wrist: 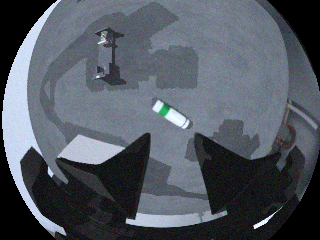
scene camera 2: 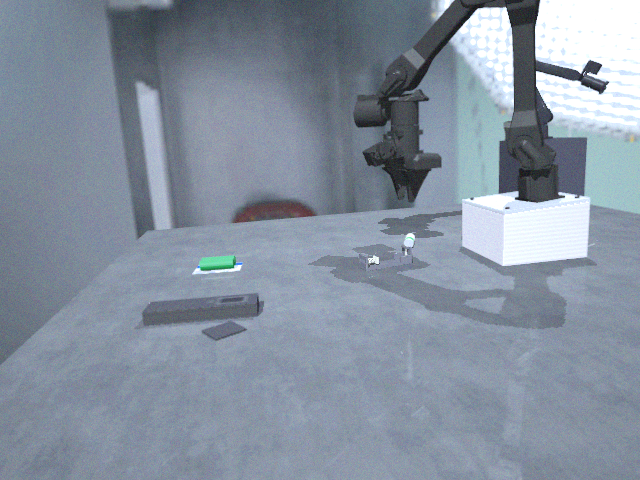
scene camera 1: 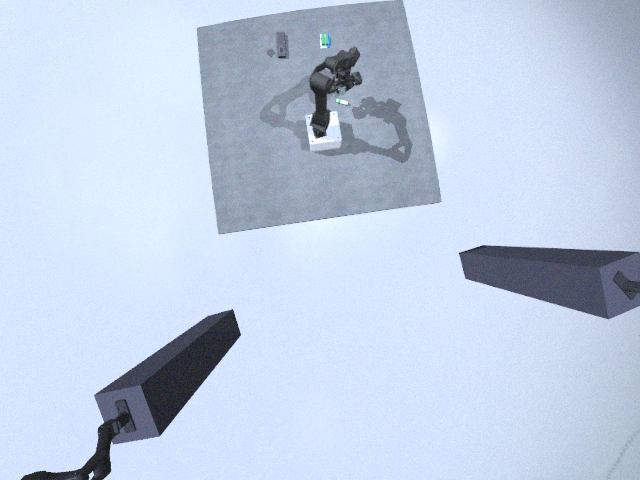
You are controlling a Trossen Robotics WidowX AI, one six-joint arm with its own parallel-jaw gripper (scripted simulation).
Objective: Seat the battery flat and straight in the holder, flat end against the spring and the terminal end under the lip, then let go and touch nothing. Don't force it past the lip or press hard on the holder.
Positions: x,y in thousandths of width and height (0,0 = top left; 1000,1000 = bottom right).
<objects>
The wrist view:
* gripper: 542,573
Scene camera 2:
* gripper: 635,420
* long dark box: 384,636
</objects>
